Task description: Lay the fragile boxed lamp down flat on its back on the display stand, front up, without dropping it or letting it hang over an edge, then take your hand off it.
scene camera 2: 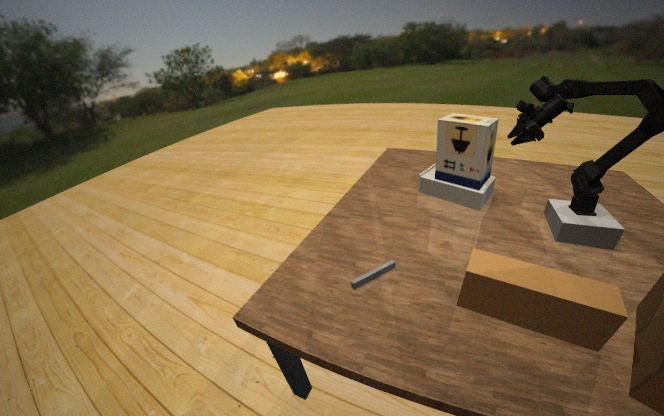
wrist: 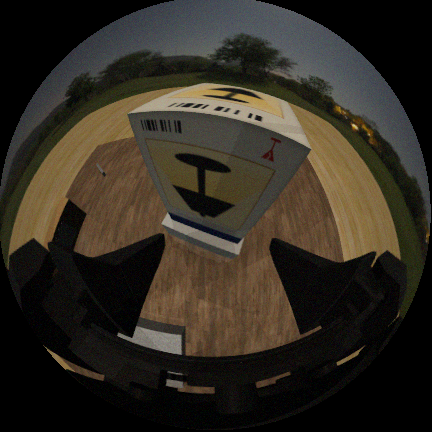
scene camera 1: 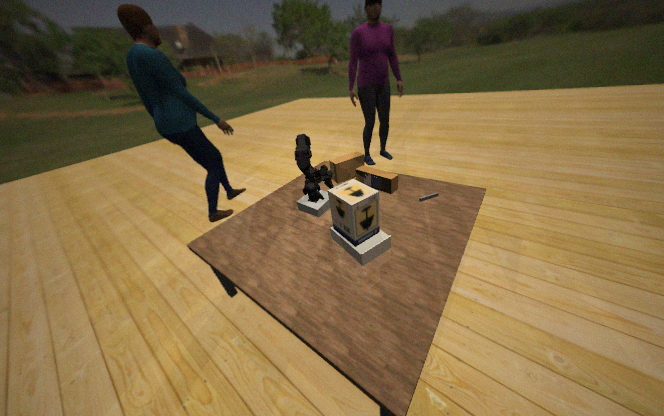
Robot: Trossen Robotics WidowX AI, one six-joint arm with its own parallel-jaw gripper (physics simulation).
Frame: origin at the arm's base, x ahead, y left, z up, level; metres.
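Seen in the pictures: gripper, fingertip midpoint: (scene camera 2: pixel 509 140) (wrist: pixel 218 242); arm's base, origin of the base link: (scene camera 2: pixel 581 210) (scene camera 1: pixel 314 198).
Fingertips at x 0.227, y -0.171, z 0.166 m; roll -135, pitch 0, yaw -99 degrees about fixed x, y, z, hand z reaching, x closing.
Note:
Offsets run from my fingertips to a thing's top centre. Level surfaces: height alone.
The white lamp box {dx +0.144, dy -0.032, dz +0.065 m} (scene camera 1: pixel 355 215) (scene camera 2: pixel 461 150) (wrist: pixel 210 185) stands upright on the light grey display stand (scene camera 1: pixel 376 248) (scene camera 2: pixel 450 195) (wrist: pixel 202 239). It has a dark blue band round its bottom and a lamp picture on its top. The lamp pictures on its visible sides are upside down. My gripper (scene camera 2: pixel 512 140) (wrist: pixel 218 242) is open and empty. In the scene camera 2 view it points down towards the box from the arm's side, at about the height of the box's upper part, with a gap between. The box's underside is hidden.
The arm's grey base block (scene camera 1: pixel 314 205) (scene camera 2: pixel 585 232) stands on the brown table {dz -0.231 m} (scene camera 1: pixel 300 280) (scene camera 2: pixel 325 320). A brown carton {dx +0.056, dy +0.540, dz -0.121 m} (scene camera 1: pixel 382 181) (scene camera 2: pixel 542 300) and a second carton {dx -0.203, dy +0.632, dz -0.071 m} (scene camera 1: pixel 347 167) (scene camera 2: pixel 650 350) stand beyond it. A grey bar {dx +0.415, dy +0.469, dz -0.209 m} (scene camera 1: pixel 428 197) (scene camera 2: pixel 373 274) lies on the table. Two people stand nearby.

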